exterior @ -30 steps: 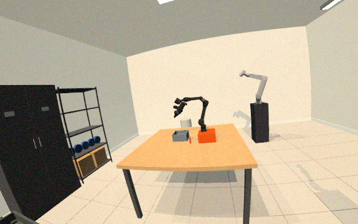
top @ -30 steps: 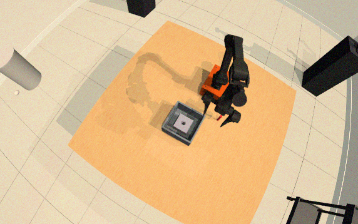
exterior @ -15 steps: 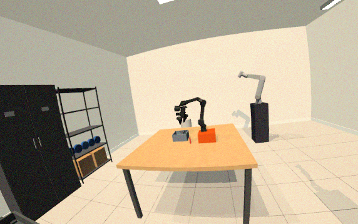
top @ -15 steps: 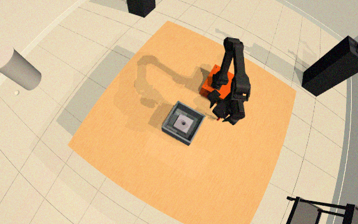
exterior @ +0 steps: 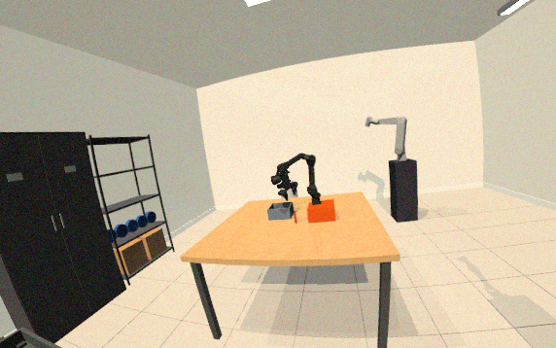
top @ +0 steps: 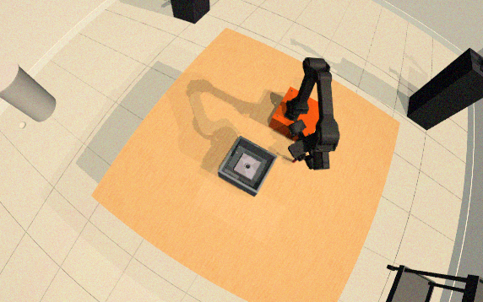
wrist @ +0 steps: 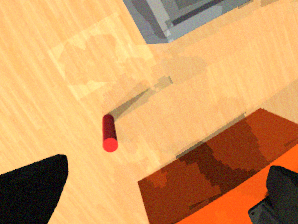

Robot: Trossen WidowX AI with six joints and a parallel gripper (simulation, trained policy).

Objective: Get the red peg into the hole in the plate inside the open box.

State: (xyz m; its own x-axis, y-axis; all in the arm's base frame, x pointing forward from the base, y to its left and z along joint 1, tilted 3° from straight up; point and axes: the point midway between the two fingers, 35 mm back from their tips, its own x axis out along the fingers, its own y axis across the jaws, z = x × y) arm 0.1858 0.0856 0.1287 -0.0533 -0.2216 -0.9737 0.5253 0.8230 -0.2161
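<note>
The red peg lies 15 cm below my gripper tip, 4 cm to the left of it and 2 cm behind it. Also, from my gripper tip: grey box 17 cm below, 15 cm to the right, 13 cm ahead; pale plate 15 cm to the right, 15 cm below, 13 cm ahead.
</note>
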